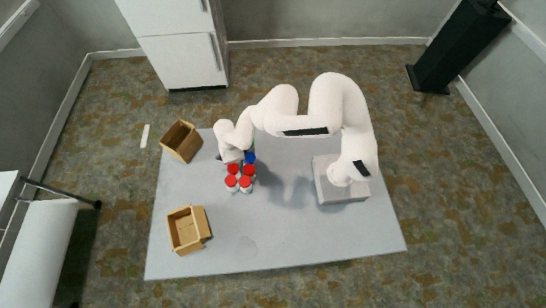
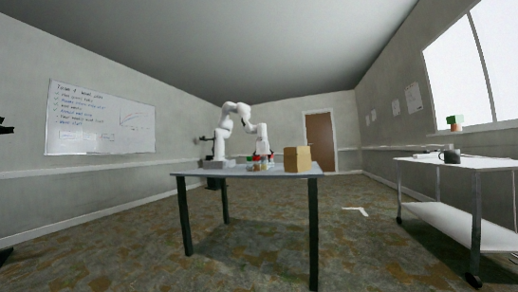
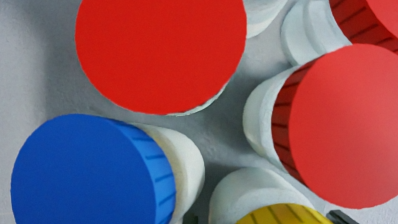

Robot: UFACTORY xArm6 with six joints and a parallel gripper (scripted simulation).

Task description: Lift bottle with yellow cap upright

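The red-capped bottle lies 10 mm behind my hand, 60 mm to the left of it and 10 mm below it. From my hand the other things lie so: green-capped bottle: 60 mm behind, 90 mm to the right, 10 mm below.
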